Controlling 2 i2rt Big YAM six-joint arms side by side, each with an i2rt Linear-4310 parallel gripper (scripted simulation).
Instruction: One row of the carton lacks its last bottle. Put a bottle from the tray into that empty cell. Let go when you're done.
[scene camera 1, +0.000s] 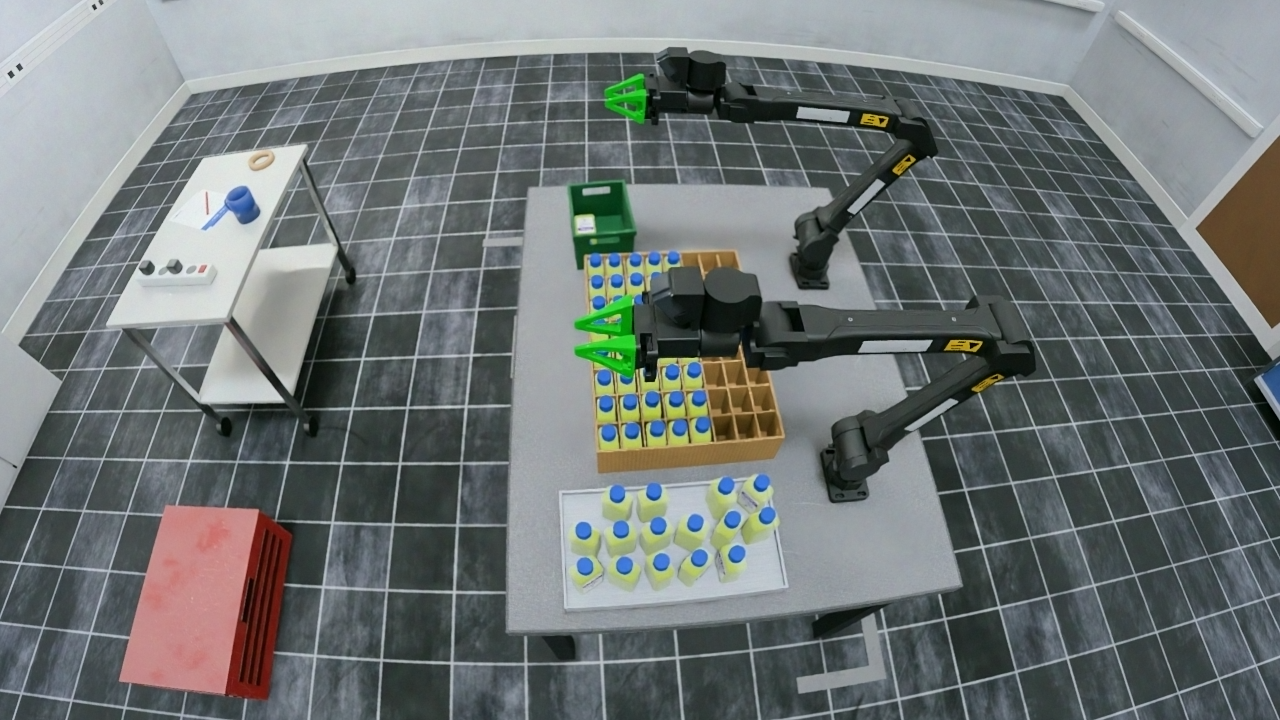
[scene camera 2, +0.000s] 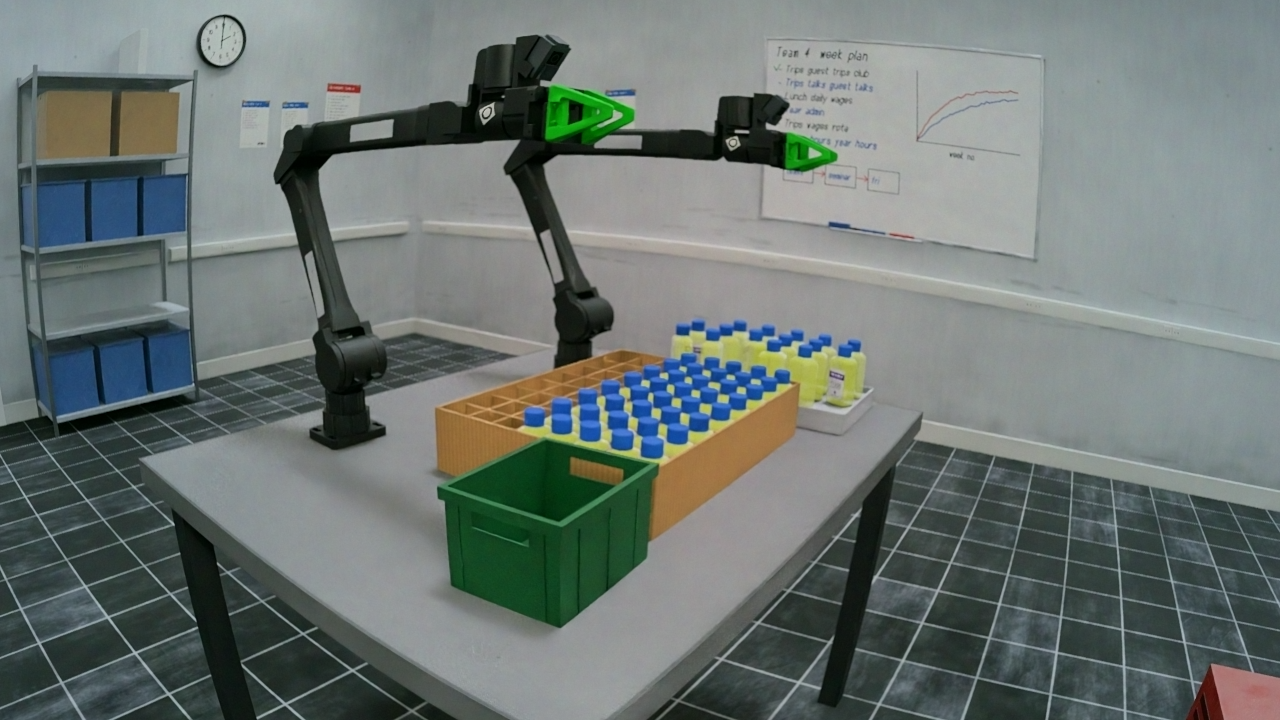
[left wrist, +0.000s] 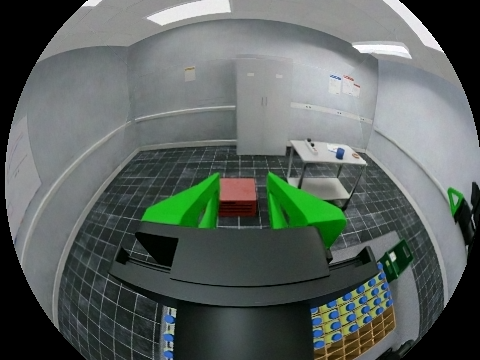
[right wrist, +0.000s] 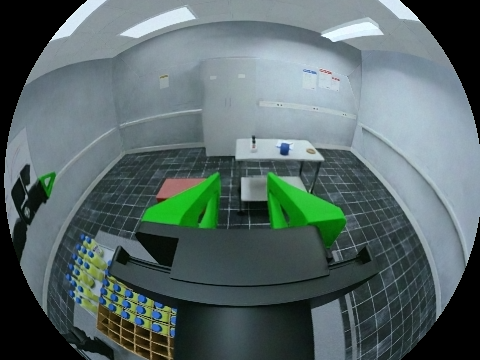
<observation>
In view: the left gripper (scene camera 1: 574, 337), the right gripper (scene camera 2: 623, 113), a carton (scene camera 2: 464, 442) and a bottle (scene camera 1: 759, 526).
The carton shows as well in scene camera 1 (scene camera 1: 727, 382). The left gripper is seen too in scene camera 2 (scene camera 2: 833, 156) and in the left wrist view (left wrist: 243, 179). The right gripper also shows in scene camera 1 (scene camera 1: 605, 98) and in the right wrist view (right wrist: 243, 179).
</observation>
